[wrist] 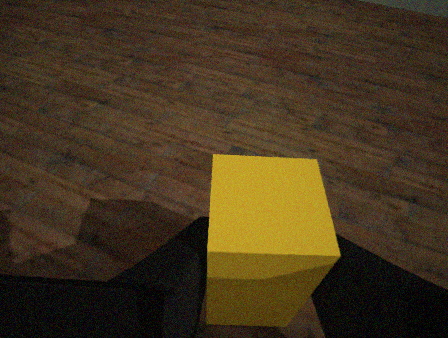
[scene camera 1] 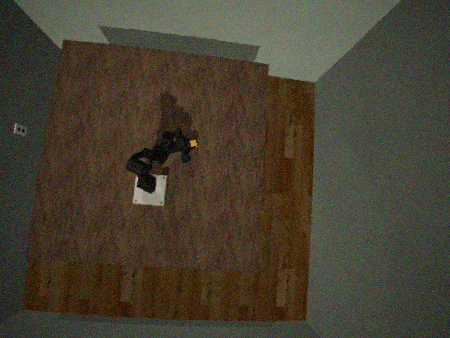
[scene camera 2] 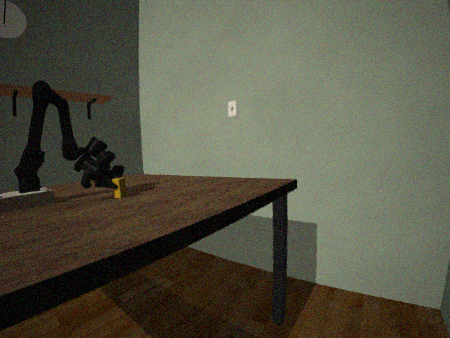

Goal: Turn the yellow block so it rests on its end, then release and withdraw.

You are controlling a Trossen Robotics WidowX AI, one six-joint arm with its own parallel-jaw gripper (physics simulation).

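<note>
The yellow block [scene camera 1: 193, 143] [scene camera 2: 119, 190] [wrist: 272, 207] is held upright, its long side near vertical in the second scene view. Its lower end is at or just above the table top; I cannot tell whether it touches. In the wrist view its square end face shows on top, with a shaded side below. My gripper [scene camera 1: 190, 144] [scene camera 2: 116, 183] [wrist: 255, 230] is shut on the block, with one dark finger on each side of it. The fingers hide parts of the block's sides.
The wooden table [scene camera 1: 220, 215] [scene camera 2: 200, 200] extends around the block, with its edge and a leg [scene camera 2: 280, 260] at the right in the second scene view. The arm's white base plate [scene camera 1: 157, 197] is on the table. A wall shelf [scene camera 2: 75, 96] is behind the arm.
</note>
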